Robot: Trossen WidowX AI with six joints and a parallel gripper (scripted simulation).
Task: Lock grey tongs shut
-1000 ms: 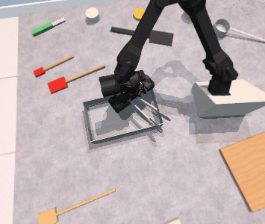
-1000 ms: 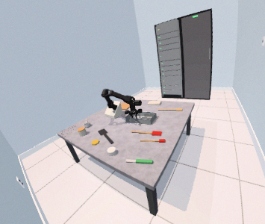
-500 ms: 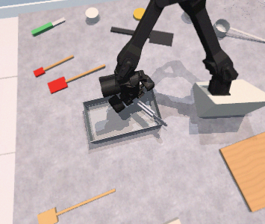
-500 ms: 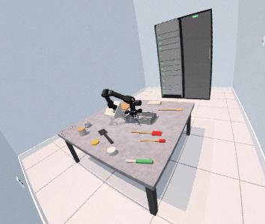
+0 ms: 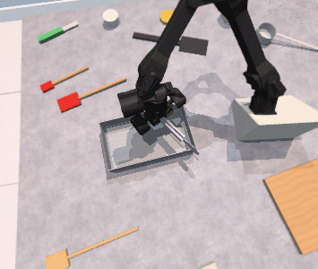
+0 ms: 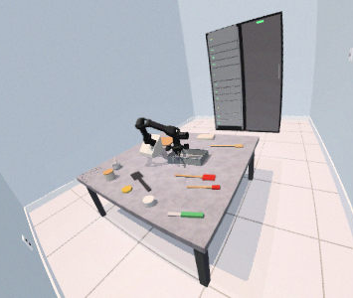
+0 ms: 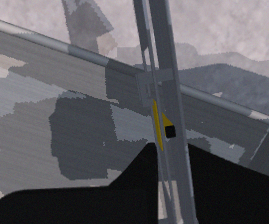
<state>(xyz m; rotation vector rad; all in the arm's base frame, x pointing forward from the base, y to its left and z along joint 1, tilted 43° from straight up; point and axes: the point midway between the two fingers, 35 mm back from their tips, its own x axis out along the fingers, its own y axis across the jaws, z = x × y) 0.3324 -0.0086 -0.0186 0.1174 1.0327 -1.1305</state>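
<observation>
Right now the wooden board is 57 cm behind my gripper tip, 25 cm to the left of it and 3 cm below it. Round my gripper tip: black lock piece (3 cm ahead, 2 cm to the right, 4 cm above); black spatula (6 cm behind, 36 cm to the right, 4 cm below); grey roasting tin (4 cm ahead, 6 cm to the left, 1 cm below).
</observation>
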